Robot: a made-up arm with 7 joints. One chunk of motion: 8 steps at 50 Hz.
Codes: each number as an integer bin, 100 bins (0 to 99) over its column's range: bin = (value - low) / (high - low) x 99, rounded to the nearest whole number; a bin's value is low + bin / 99 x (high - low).
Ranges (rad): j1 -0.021..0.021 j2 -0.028..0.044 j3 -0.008..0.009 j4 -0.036..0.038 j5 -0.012..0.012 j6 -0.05..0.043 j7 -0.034..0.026
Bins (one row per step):
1: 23 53 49 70 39 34 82
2: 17 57 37 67 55 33 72
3: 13 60 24 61 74 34 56
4: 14 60 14 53 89 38 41
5: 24 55 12 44 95 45 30
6: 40 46 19 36 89 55 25
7: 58 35 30 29 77 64 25
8: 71 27 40 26 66 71 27
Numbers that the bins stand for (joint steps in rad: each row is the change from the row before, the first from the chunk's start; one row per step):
1: -0.01124 0.01055 0.00041 0.01632 -0.00255 -0.01806 0.01570
2: -0.01379 0.01345 -0.00165 0.01408 0.00133 -0.01900 0.00964
3: -0.01548 0.01564 -0.00388 0.00960 0.00594 -0.01806 -0.00006
4: -0.01506 0.01564 -0.00560 0.00362 0.00958 -0.01430 -0.00915
5: -0.01082 0.01200 -0.00594 -0.00311 0.01103 -0.00773 -0.01582
6: -0.00403 0.00545 -0.00474 -0.00909 0.00958 0.00167 -0.01885
7: 0.00361 -0.00255 -0.00285 -0.01432 0.00667 0.01012 -0.01885
8: 0.00912 -0.00836 -0.00113 -0.01657 0.00400 0.01670 -0.01764

